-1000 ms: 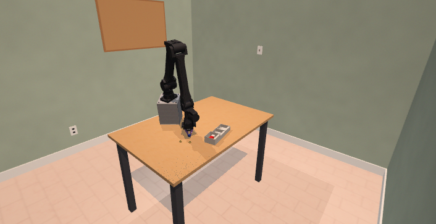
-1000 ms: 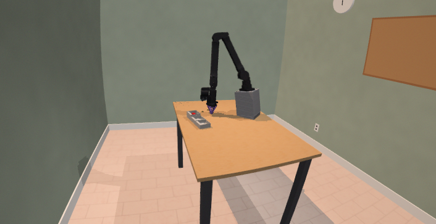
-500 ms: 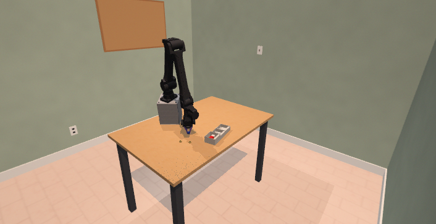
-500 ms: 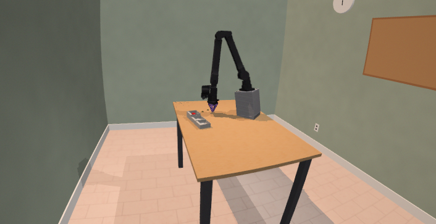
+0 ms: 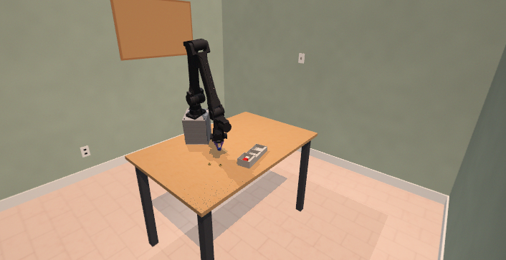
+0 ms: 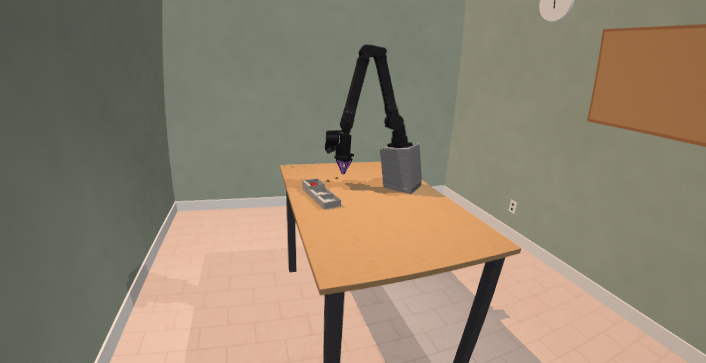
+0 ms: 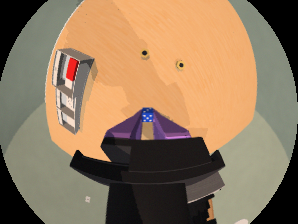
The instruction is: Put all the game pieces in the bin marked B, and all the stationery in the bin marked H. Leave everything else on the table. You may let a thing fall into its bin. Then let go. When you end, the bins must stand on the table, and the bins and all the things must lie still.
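My hand is right at the blue piece. The rest, counted from my hand: red piece (170 mm ahead, 40 mm to the left, 50 mm below); then white domino (170 mm ahead, 120 mm to the left, 60 mm below); then orange block (170 mm ahead, 30 mm to the left, 60 mm below).
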